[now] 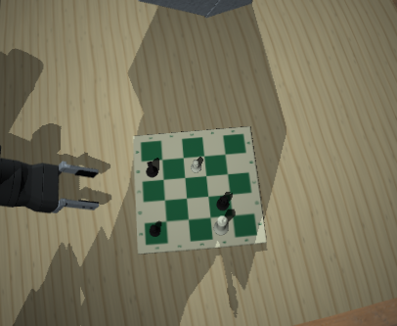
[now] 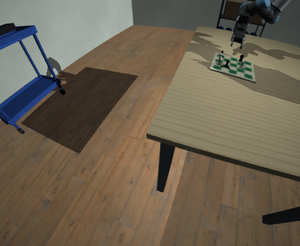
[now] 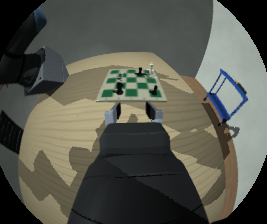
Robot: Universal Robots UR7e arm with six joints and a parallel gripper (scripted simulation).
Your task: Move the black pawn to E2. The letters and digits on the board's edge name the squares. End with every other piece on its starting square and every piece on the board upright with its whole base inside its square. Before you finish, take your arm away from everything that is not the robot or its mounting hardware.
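Right now my hand is 10 cm to the right of the small black piece, 8 cm short of it and 4 cm above it. From my hand the other things lie so: white chess piece: 21 cm to the left, 9 cm ahead, 2 cm below; chessboard: 18 cm to the left, 6 cm below, 1 cm ahead.
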